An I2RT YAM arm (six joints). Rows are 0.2 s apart.
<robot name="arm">
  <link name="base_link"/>
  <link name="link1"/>
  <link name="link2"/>
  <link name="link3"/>
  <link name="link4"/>
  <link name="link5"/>
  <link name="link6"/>
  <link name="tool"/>
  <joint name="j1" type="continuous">
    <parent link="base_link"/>
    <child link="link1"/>
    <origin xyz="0 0 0.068" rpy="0 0 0"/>
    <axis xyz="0 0 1"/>
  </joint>
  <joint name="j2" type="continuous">
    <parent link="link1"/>
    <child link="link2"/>
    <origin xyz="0.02 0.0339 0.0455" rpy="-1.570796 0 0"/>
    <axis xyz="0 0 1"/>
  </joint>
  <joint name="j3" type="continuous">
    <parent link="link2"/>
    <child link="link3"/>
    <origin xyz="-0.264 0 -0.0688" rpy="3.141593 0 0"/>
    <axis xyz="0 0 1"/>
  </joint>
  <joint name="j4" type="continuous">
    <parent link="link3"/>
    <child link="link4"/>
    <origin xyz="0.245 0.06 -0.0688" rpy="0 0 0"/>
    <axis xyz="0 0 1"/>
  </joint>
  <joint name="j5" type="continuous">
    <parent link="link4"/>
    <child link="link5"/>
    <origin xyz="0.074 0.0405 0.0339" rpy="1.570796 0 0"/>
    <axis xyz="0 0 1"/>
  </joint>
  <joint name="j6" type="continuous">
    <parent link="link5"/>
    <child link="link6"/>
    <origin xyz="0.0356 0 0.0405" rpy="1.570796 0 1.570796"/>
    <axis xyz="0 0 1"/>
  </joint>
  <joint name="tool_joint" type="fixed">
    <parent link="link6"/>
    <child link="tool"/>
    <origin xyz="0 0 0" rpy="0 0 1.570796"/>
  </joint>
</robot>
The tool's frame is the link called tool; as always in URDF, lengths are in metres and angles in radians. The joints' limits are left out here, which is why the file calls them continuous.
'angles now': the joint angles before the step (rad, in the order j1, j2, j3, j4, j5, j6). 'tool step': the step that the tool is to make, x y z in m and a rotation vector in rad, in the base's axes. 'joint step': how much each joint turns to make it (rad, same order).
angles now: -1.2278, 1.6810, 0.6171, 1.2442, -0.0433, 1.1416
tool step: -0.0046, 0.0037, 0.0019, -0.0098, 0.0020, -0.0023
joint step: -0.0105, -0.0203, -0.0177, 0.0057, -0.0091, -0.0035
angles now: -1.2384, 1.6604, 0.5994, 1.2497, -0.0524, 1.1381
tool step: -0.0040, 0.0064, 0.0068, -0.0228, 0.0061, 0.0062
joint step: -0.0071, -0.0422, -0.0192, -0.0040, -0.0156, -0.0103
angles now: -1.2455, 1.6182, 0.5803, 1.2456, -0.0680, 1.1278
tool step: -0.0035, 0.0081, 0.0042, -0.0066, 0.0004, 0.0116
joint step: -0.0042, -0.0451, -0.0268, -0.0121, -0.0160, 0.0009
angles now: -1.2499, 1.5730, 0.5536, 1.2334, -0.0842, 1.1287
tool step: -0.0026, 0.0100, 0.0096, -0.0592, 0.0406, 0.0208
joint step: -0.0019, -0.0565, -0.0239, 0.0057, -0.0353, -0.0506
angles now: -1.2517, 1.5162, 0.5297, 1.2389, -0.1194, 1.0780
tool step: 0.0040, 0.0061, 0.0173, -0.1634, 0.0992, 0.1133
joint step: 0.0016, -0.0254, 0.0135, 0.0646, -0.1502, -0.1073
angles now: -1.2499, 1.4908, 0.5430, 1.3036, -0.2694, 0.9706
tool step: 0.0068, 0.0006, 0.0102, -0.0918, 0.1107, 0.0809
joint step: 0.0094, -0.0148, 0.0324, -0.0295, -0.1147, -0.1054
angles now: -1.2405, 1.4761, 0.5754, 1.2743, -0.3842, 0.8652
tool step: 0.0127, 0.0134, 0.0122, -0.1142, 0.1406, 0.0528
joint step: 0.0499, -0.0711, 0.0078, -0.0911, -0.0647, -0.1738
